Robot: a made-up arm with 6 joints.
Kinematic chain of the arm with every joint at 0, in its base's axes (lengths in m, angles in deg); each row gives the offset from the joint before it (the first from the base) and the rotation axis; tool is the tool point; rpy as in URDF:
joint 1: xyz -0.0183 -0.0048 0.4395 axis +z
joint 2: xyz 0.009 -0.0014 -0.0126 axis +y
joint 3: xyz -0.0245 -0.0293 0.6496 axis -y
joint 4: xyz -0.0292 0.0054 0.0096 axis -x
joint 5: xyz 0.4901 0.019 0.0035 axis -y
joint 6: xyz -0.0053 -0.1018 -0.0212 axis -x
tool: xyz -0.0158 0.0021 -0.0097 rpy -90 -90 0
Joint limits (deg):
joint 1: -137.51..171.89
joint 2: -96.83..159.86
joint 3: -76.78..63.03
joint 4: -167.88..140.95
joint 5: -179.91..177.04
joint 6: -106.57..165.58
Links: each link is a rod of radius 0.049 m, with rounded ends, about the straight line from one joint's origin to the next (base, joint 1, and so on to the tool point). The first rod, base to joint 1, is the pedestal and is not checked.
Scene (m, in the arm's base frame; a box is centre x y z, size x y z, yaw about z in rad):
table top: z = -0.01
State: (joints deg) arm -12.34 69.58 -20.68 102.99 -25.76 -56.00
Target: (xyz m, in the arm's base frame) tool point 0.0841 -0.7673 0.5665
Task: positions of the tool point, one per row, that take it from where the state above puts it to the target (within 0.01 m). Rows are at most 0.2 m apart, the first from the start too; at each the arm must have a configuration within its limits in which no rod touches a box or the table.
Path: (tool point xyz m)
1: 0.6183 -0.3368 0.3033
2: 0.5381 -0.4923 0.3651
3: 0.4160 -0.6234 0.4299
4: 0.2608 -0.7179 0.4973
5: 0.0840 -0.7673 0.5665

